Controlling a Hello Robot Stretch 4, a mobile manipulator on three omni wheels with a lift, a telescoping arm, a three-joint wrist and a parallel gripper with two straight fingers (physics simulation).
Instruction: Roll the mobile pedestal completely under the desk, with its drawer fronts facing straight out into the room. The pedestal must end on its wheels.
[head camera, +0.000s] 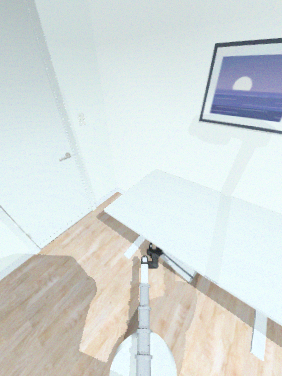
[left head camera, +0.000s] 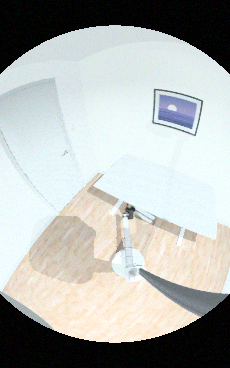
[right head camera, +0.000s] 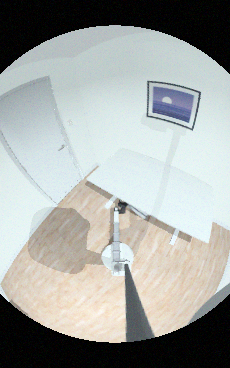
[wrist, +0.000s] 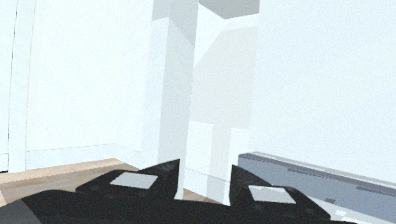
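Observation:
The white pedestal (head camera: 178, 265) (left head camera: 145, 215) (right head camera: 137, 212) shows as a narrow strip at the front edge of the white desk (head camera: 200, 215) (left head camera: 150, 180) (right head camera: 140, 175); the desk top hides the rest. In the wrist view, a white drawer front of the pedestal (wrist: 325, 90) fills the right side, with a grey strip low down. Its wheels are hidden. My gripper (wrist: 204, 177) is open, its fingers apart with nothing between them. It is low at the desk's front edge, by the pedestal's left end; the desk top partly hides it in the head view.
A white desk leg (wrist: 175, 85) stands left of the pedestal in the wrist view. The desk's left foot (head camera: 134, 247) and right foot (head camera: 259, 337) reach out in front. Walls stand behind the desk, and a door (head camera: 35, 130) is on the left. A picture (head camera: 245, 87) hangs above.

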